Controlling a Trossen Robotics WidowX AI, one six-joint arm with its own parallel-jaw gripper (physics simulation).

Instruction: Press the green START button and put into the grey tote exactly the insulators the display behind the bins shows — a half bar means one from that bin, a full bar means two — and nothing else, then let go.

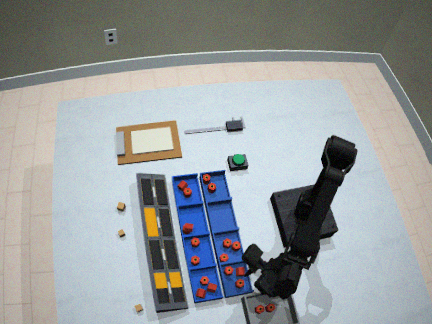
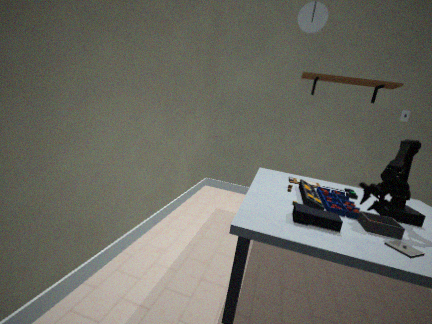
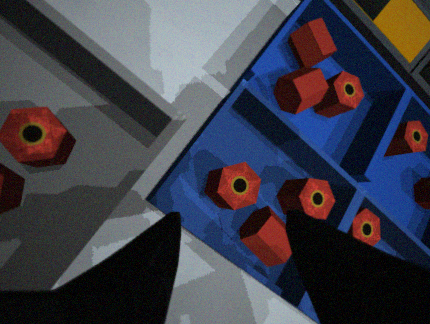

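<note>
The green START button (image 1: 238, 159) sits on a black base beyond the bins. The display (image 1: 170, 307) (image 2: 311, 194) shows one full yellow bar in its second row, left column, and a half bar in both columns of its bottom row; the other cells are dark. The blue bins stand in two columns. The bottom bin of the column nearer the arm (image 1: 227, 286) (image 3: 220, 135) holds three red insulators (image 3: 240, 185). The grey tote (image 1: 244, 311) (image 2: 382, 227) (image 3: 100, 75) holds two red insulators (image 1: 259, 309) (image 3: 32, 134). My gripper (image 3: 233, 220) is half open and empty, above that bin's edge near the tote.
A clipboard (image 1: 152, 141) and a caliper (image 1: 205, 131) lie beyond the bins. Small wooden cubes (image 1: 121, 206) lie left of the display. A long black box (image 2: 316, 218) stands by the display's near end, and a flat card-like object (image 2: 405, 248) lies near the tote.
</note>
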